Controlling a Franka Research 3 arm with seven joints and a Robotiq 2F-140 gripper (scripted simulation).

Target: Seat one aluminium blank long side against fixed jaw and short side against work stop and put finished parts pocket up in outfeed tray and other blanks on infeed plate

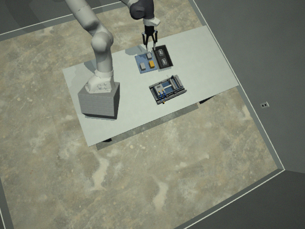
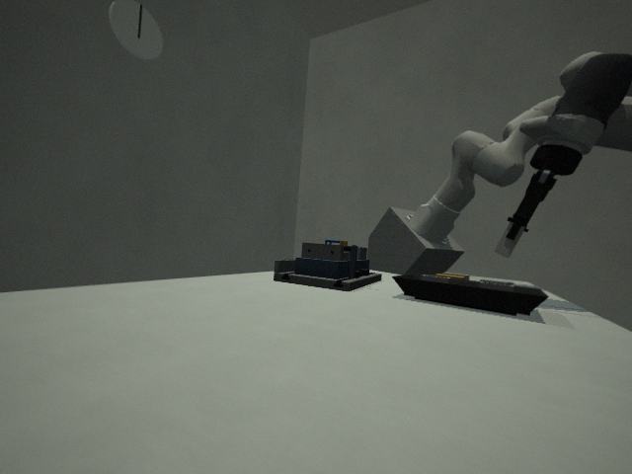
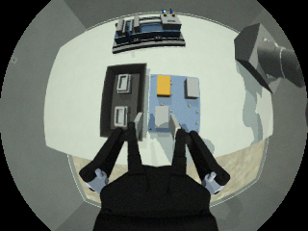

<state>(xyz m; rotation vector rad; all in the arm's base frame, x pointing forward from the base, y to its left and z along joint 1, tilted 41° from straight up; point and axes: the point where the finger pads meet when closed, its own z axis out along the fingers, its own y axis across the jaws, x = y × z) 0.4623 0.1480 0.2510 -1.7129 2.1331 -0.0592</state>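
Right now my hand is 110 mm to the left of the brass blank, 100 mm above it and 20 mm past it.
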